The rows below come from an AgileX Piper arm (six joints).
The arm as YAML. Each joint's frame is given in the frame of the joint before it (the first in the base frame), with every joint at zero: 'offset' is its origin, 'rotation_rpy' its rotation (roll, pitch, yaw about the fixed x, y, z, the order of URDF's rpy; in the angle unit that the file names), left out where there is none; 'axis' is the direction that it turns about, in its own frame. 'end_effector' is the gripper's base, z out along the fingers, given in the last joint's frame.
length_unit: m
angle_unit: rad
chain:
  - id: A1
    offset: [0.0, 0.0, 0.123]
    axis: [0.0, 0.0, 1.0]
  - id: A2
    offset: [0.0, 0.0, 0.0]
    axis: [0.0, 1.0, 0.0]
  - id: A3
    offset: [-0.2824, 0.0, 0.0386]
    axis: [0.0, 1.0, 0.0]
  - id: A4
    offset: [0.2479, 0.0, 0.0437]
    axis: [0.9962, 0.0, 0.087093]
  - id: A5
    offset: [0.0, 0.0, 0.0]
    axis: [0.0, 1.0, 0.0]
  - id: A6
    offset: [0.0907, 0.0, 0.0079]
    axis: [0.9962, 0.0, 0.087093]
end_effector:
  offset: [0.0, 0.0, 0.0]
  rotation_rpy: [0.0, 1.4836, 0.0]
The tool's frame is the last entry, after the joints.
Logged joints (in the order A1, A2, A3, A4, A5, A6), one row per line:
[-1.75, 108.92, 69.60, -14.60, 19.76, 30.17]
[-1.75, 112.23, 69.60, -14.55, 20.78, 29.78]
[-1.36, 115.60, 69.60, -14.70, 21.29, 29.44]
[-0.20, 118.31, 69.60, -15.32, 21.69, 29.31]
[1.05, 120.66, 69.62, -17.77, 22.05, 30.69]
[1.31, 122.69, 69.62, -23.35, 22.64, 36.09]
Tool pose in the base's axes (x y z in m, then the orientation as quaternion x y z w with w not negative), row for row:
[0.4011, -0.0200, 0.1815, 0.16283, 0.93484, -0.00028, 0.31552]
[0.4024, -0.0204, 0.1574, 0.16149, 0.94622, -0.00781, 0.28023]
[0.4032, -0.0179, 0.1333, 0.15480, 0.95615, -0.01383, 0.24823]
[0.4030, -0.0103, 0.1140, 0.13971, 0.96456, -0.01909, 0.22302]
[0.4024, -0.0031, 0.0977, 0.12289, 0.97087, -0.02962, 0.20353]
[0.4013, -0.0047, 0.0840, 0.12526, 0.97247, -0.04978, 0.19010]
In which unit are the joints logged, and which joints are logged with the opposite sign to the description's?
The joints are logged in degrees. Opposite sign: A3.
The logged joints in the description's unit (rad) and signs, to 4 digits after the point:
[-0.0305, 1.9010, -1.2147, -0.2548, 0.3449, 0.5266]
[-0.0305, 1.9588, -1.2147, -0.2539, 0.3627, 0.5198]
[-0.0237, 2.0176, -1.2147, -0.2566, 0.3716, 0.5138]
[-0.0035, 2.0649, -1.2147, -0.2674, 0.3786, 0.5116]
[0.0183, 2.1059, -1.2151, -0.3101, 0.3848, 0.5356]
[0.0229, 2.1413, -1.2151, -0.4075, 0.3951, 0.6299]

